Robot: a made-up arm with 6 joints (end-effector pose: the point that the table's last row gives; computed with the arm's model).
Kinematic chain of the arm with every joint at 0, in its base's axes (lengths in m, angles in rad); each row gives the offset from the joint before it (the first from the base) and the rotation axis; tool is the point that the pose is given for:
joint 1: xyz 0 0 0.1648 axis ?
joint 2: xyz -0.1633 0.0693 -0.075 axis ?
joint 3: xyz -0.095 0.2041 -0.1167 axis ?
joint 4: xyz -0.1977 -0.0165 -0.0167 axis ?
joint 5: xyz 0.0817 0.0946 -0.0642 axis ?
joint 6: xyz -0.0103 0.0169 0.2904 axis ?
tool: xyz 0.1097 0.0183 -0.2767
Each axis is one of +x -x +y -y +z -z.
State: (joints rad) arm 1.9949 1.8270 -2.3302 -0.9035 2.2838 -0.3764
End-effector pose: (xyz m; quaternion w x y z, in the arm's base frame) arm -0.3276 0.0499 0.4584 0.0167 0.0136 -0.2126 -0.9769
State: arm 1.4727 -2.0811 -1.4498 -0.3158 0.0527 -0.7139
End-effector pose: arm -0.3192 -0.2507 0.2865 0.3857 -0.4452 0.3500 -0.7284
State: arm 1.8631 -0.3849 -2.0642 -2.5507 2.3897 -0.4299
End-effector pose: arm -0.1746 -0.0585 0.2541 0.4840 0.0848 0.7220 -0.4871
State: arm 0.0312 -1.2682 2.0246 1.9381 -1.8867 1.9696
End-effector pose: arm -0.3759 0.1549 0.0664 0.7236 0.6494 -0.1251 -0.1977
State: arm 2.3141 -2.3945 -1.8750 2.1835 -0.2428 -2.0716
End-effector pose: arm -0.1430 -0.0595 0.2920 0.1385 0.2152 -0.5569 -0.7902
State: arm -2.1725 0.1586 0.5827 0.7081 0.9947 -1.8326
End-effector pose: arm 0.3564 0.4515 0.1938 0.6729 -0.4481 -0.5391 -0.2363
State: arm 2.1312 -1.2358 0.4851 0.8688 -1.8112 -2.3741
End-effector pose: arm 0.1233 -0.0689 0.7701 0.4516 0.6389 -0.6228 0.0074
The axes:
joint 1: +y
joint 2: -z
joint 3: -z
joint 4: -y
joint 5: -x
joint 6: -z

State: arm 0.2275 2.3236 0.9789 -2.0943 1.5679 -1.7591
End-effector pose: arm 0.3627 -0.1519 -0.0672 0.7098 0.6585 -0.2207 0.1173
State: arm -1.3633 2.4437 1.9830 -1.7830 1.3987 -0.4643
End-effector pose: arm 0.3378 -0.4123 0.1386 0.0832 0.9411 -0.3219 -0.0614
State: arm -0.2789 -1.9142 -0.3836 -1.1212 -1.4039 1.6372
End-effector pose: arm -0.0576 -0.3463 -0.2155 0.7644 -0.5641 0.2437 -0.1953
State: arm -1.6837 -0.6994 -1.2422 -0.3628 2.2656 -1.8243
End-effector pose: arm 0.4019 -0.0560 -0.0869 0.1709 0.8540 -0.2276 0.4356
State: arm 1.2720 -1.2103 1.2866 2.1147 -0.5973 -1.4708
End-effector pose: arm -0.3389 0.2469 0.7100 0.5709 -0.0890 -0.4444 0.6846
